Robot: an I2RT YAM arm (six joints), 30 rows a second.
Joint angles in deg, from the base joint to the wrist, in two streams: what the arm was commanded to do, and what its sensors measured. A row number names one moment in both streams.
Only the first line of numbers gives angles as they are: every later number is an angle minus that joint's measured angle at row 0.
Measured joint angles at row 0:
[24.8 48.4 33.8 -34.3 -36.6 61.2]
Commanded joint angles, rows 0 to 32:
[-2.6 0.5 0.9 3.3 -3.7 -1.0]
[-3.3 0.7 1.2 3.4 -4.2 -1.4]
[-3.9 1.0 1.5 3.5 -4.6 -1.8]
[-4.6 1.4 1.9 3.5 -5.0 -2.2]
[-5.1 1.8 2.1 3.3 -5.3 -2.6]
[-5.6 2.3 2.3 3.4 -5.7 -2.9]
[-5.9 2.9 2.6 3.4 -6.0 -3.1]
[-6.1 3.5 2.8 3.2 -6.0 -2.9]
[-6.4 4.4 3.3 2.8 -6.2 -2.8]
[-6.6 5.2 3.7 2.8 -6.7 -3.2]
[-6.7 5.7 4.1 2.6 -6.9 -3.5]
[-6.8 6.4 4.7 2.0 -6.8 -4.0]
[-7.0 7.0 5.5 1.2 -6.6 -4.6]
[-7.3 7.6 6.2 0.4 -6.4 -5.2]
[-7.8 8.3 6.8 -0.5 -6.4 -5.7]
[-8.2 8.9 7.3 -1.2 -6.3 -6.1]
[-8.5 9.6 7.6 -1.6 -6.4 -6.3]
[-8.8 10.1 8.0 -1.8 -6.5 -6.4]
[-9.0 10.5 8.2 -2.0 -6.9 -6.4]
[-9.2 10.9 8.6 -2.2 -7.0 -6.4]
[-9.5 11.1 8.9 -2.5 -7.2 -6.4]
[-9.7 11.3 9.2 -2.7 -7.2 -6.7]
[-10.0 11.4 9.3 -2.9 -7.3 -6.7]
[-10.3 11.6 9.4 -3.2 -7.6 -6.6]
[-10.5 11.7 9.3 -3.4 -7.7 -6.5]
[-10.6 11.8 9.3 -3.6 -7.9 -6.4]
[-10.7 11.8 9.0 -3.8 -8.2 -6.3]
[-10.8 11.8 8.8 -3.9 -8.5 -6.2]
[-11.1 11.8 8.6 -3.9 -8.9 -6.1]
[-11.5 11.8 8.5 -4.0 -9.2 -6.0]
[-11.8 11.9 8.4 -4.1 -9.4 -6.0]
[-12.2 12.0 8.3 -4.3 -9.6 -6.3]
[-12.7 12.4 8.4 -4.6 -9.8 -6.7]
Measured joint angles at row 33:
[-11.5 11.8 7.8 -2.1 -8.4 -5.8]
